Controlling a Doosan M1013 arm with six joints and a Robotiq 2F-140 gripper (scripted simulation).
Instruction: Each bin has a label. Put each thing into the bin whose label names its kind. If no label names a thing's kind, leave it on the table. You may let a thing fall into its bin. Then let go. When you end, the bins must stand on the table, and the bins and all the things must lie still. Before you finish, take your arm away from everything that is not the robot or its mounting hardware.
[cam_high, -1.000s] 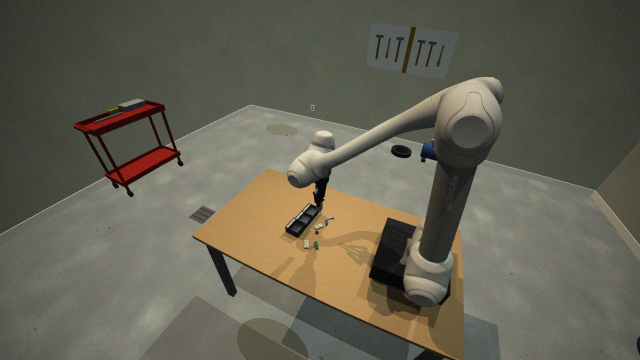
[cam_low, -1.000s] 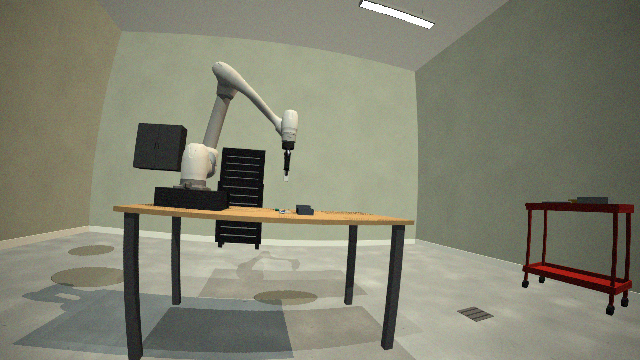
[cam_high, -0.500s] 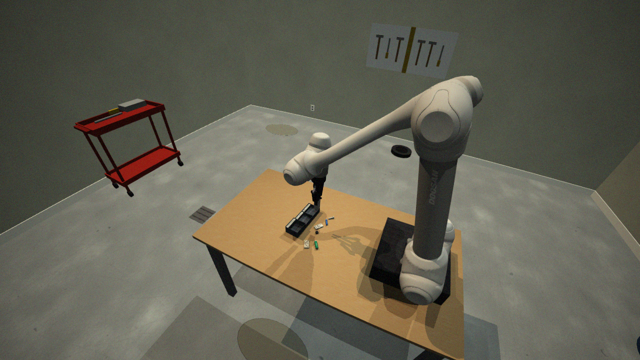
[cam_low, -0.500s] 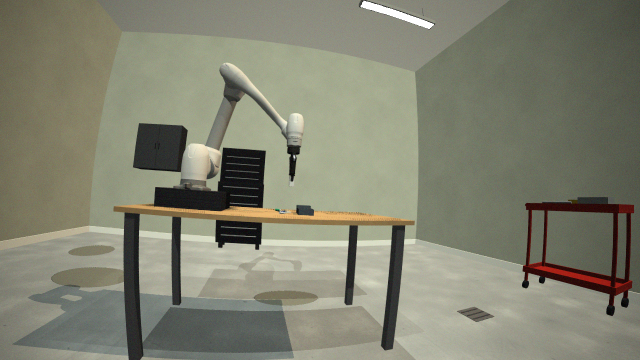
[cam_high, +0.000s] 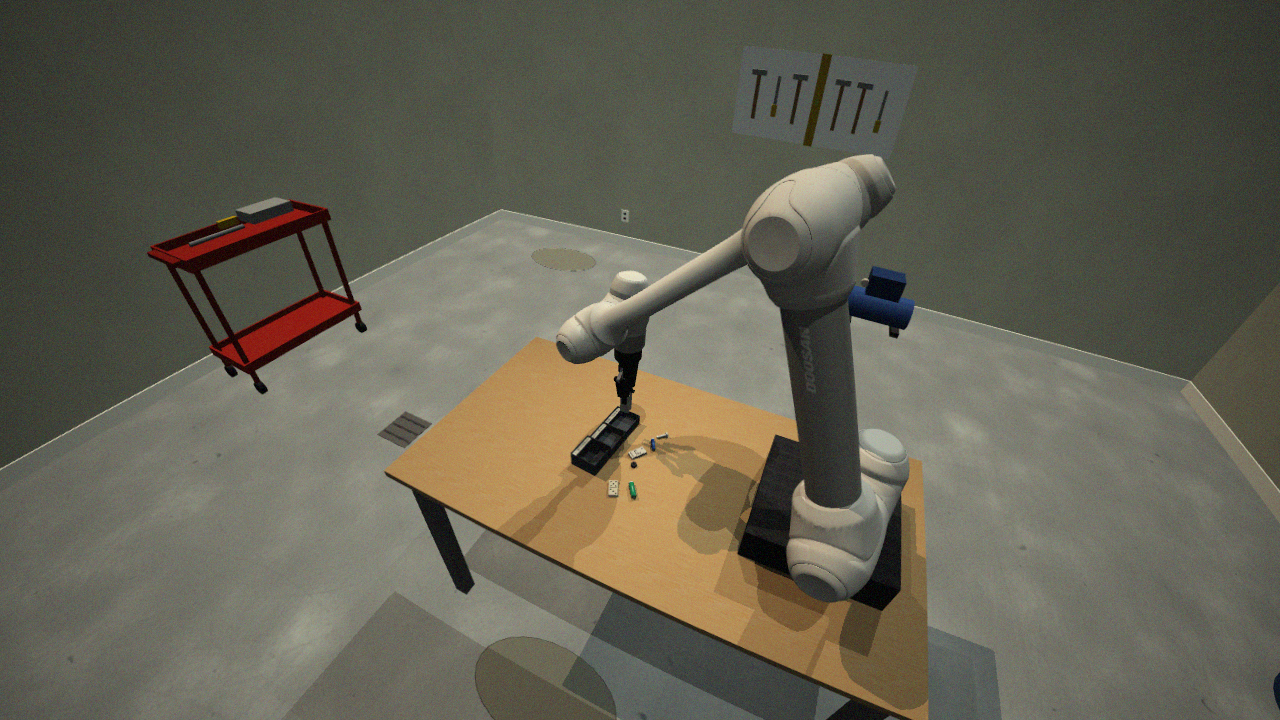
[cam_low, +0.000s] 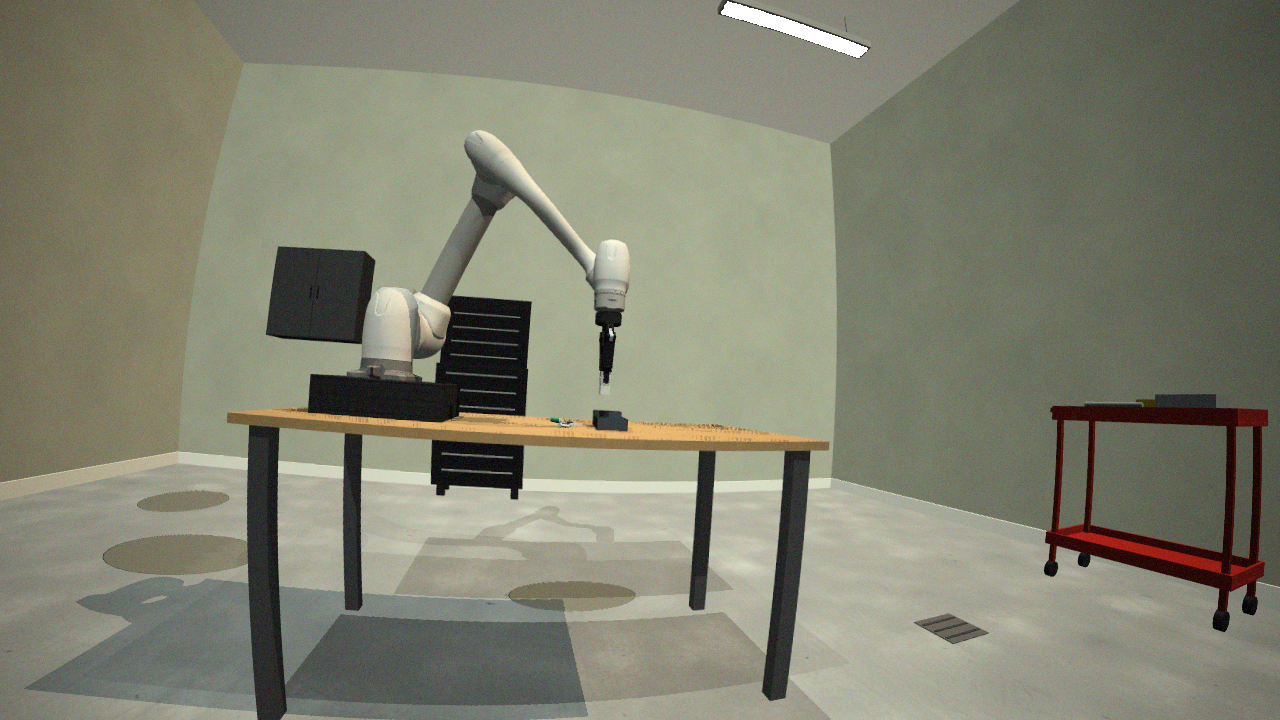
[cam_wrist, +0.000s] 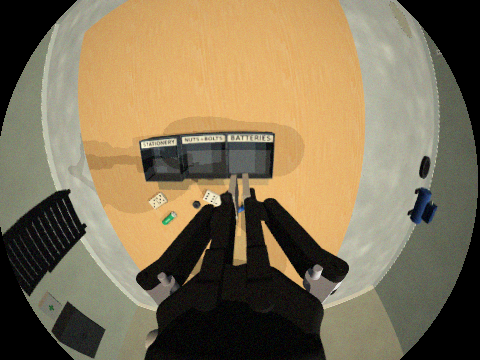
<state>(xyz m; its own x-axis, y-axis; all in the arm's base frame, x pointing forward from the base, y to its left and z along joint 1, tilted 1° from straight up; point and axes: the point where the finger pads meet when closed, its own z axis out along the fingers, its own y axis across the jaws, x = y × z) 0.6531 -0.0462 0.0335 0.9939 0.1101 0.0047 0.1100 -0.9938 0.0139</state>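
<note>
The black bin row is 110 mm below my hand, 70 mm to the left of it and 20 mm ahead of it. The rest, counted from my hand: domino: 120 mm below, 80 mm behind, 60 mm to the left; blue battery: 120 mm below, 100 mm behind; bolt: 120 mm below, 110 mm behind, 50 mm to the right.
</note>
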